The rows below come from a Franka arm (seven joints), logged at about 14 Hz.
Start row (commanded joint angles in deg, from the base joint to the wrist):
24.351, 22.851, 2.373, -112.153, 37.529, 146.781, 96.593
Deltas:
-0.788, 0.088, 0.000, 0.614, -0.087, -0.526, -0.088
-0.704, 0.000, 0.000, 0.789, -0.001, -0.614, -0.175
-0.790, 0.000, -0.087, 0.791, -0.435, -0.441, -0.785
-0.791, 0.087, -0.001, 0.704, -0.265, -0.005, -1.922
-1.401, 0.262, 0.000, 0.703, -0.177, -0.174, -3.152
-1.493, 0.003, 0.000, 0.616, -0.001, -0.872, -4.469
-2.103, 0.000, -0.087, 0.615, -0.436, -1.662, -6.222
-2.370, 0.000, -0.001, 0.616, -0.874, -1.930, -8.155
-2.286, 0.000, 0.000, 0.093, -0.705, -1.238, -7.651
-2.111, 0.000, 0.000, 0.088, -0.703, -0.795, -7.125
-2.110, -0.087, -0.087, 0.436, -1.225, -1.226, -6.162
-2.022, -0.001, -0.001, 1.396, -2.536, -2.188, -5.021
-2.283, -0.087, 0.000, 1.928, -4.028, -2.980, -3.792
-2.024, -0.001, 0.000, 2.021, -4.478, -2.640, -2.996
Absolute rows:
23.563, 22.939, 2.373, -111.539, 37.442, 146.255, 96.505
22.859, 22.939, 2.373, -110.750, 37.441, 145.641, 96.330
22.069, 22.939, 2.286, -109.959, 37.006, 145.200, 95.545
21.278, 23.026, 2.285, -109.255, 36.741, 145.195, 93.623
19.877, 23.288, 2.285, -108.552, 36.564, 145.021, 90.471
18.384, 23.291, 2.285, -107.936, 36.563, 144.149, 86.002
16.281, 23.291, 2.198, -107.321, 36.127, 142.487, 79.780
13.911, 23.291, 2.197, -106.705, 35.253, 140.557, 71.625
11.625, 23.291, 2.197, -106.612, 34.548, 139.319, 63.974
9.514, 23.291, 2.197, -106.524, 33.845, 138.524, 56.849
7.404, 23.204, 2.110, -106.088, 32.620, 137.298, 50.687
5.382, 23.203, 2.109, -104.692, 30.084, 135.110, 45.666
3.099, 23.116, 2.109, -102.764, 26.056, 132.130, 41.874
1.075, 23.115, 2.109, -100.743, 21.578, 129.490, 38.878

